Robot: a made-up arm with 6 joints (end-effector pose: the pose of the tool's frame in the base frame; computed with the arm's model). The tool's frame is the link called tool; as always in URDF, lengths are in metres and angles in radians.
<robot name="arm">
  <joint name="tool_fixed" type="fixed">
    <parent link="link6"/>
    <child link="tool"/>
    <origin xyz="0.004 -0.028 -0.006" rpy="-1.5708 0 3.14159"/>
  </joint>
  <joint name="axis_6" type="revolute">
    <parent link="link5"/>
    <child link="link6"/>
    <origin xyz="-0.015 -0.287 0.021" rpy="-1.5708 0 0"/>
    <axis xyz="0 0 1"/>
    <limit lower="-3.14" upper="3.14"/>
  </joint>
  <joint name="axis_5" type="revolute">
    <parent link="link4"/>
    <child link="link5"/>
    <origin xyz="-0.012 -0.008 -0.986" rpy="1.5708 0 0"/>
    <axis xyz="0 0 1"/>
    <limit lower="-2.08" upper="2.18"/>
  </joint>
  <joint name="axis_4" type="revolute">
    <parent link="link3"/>
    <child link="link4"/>
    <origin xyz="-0.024 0.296 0.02" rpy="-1.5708 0 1.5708"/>
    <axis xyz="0 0 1"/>
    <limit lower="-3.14" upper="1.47"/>
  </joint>
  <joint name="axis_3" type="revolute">
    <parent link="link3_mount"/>
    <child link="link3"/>
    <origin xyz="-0.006 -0.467 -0.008" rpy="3.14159 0 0"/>
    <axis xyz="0 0 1"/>
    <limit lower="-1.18" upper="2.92"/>
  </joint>
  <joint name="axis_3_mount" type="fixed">
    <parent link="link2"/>
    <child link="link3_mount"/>
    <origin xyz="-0.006 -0.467 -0.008" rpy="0 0 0"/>
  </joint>
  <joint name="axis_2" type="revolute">
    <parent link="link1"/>
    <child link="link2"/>
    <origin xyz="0.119 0.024 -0.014" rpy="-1.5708 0 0"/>
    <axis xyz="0 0 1"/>
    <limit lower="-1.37" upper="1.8"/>
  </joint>
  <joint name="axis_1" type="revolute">
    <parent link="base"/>
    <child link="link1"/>
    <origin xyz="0.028 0.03 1.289" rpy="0 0 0"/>
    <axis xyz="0 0 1"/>
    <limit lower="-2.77" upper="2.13"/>
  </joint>
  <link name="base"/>
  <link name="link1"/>
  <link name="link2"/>
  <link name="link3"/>
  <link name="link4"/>
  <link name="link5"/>
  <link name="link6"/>
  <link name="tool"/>
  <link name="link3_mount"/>
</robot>
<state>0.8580 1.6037 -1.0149 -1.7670 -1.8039 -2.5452</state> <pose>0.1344 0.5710 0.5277 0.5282 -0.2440 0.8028 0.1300</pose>
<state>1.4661 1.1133 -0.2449 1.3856 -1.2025 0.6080</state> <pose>0.4794 1.4544 0.7127 0.4739 -0.6997 -0.4263 -0.3226</pose>
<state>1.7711 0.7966 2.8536 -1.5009 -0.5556 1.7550</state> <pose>-0.1070 -0.0227 2.8888 0.4852 0.5417 0.1834 0.6614</pose>
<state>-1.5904 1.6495 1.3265 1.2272 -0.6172 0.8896</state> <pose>-0.2072 -2.2492 1.0946 0.2119 0.2902 -0.3237 0.8753</pose>
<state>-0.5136 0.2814 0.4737 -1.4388 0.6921 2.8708</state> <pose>1.2293 -0.8508 2.7150 0.1876 0.1631 -0.0873 -0.9647</pose>
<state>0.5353 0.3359 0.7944 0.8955 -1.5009 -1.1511</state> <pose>1.2029 0.4022 2.7026 0.0922 0.5778 0.4930 -0.6439</pose>
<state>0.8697 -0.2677 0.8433 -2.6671 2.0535 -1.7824</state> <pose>0.2432 0.1140 2.9673 0.7123 -0.3565 0.2306 -0.5589</pose>
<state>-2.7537 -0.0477 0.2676 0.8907 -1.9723 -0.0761</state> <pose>-0.8167 -0.0310 2.6248 0.9303 -0.3625 0.0454 0.0323</pose>
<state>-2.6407 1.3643 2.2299 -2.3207 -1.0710 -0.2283</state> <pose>-1.0876 -0.8430 2.5934 0.4583 0.8600 0.2076 -0.0855</pose>
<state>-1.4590 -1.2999 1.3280 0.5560 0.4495 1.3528</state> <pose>-0.1726 2.0738 1.7467 0.1345 0.0680 0.9872 0.0521</pose>
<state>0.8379 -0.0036 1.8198 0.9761 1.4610 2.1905</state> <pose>-0.5258 -0.2646 3.0511 0.3124 -0.6088 0.6836 0.2540</pose>
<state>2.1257 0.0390 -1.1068 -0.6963 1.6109 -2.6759</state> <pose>-0.3372 0.9937 1.5244 0.6138 0.0391 -0.7628 -0.1997</pose>
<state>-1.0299 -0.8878 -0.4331 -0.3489 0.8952 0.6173</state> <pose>0.0163 -0.2098 2.7926 0.4014 0.6357 -0.4092 -0.5170</pose>
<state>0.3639 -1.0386 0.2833 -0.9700 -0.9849 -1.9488</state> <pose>-0.5495 0.0305 2.8231 0.2505 -0.0984 -0.9295 -0.2524</pose>
